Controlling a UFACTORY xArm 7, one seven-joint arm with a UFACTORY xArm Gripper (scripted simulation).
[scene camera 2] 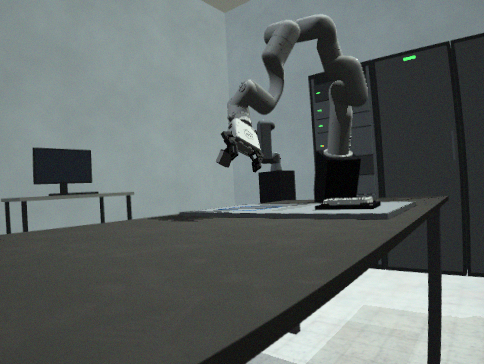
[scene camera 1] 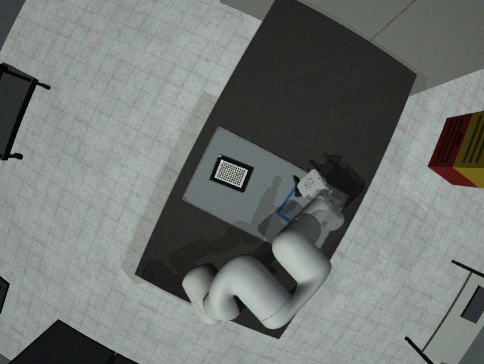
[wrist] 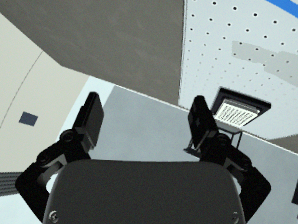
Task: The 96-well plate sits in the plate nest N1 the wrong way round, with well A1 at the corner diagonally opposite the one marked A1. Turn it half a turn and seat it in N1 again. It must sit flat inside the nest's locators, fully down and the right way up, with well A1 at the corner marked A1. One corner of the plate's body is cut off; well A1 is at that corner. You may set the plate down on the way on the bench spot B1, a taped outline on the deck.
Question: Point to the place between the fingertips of the gripper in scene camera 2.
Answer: At 246, 163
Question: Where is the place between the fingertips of the gripper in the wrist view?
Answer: At 146, 104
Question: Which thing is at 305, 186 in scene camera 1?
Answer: The gripper.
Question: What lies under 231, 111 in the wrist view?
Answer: A white 96-well plate.
